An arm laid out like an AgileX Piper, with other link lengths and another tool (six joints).
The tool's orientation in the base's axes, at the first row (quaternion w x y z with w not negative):
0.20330 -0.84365 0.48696 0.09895
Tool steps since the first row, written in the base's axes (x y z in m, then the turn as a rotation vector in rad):
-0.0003 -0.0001 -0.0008 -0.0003 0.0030 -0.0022
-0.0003 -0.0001 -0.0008 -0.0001 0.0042 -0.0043
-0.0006 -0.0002 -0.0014 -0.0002 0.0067 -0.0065
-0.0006 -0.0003 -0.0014 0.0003 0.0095 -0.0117
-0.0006 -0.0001 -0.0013 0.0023 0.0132 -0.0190
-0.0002 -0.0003 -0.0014 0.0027 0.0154 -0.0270
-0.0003 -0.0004 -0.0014 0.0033 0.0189 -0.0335
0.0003 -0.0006 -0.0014 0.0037 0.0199 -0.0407
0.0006 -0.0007 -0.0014 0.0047 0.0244 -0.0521
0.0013 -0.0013 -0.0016 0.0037 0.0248 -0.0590
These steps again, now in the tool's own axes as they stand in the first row. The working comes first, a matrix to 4 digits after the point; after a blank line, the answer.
The tool's axes in the first row as the columns of a matrix, in the base's axes (used below as rounded here):
0.5062 -0.8619 0.0310
-0.7814 -0.4431 0.4394
-0.3650 -0.2467 -0.8978

0.0002 0.0005 0.0007 -0.0017 -0.0005 0.0033
0.0002 0.0005 0.0007 -0.0018 -0.0007 0.0057
0.0004 0.0010 0.0012 -0.0030 -0.0012 0.0088
0.0004 0.0010 0.0011 -0.0030 -0.0016 0.0147
0.0002 0.0009 0.0011 -0.0022 -0.0031 0.0229
0.0006 0.0007 0.0011 -0.0008 -0.0025 0.0311
0.0007 0.0008 0.0011 -0.0009 -0.0030 0.0385
0.0011 0.0004 0.0010 0.0012 -0.0020 0.0454
0.0014 0.0001 0.0010 0.0023 -0.0020 0.0576
0.0023 -0.0001 0.0009 0.0040 0.0004 0.0640

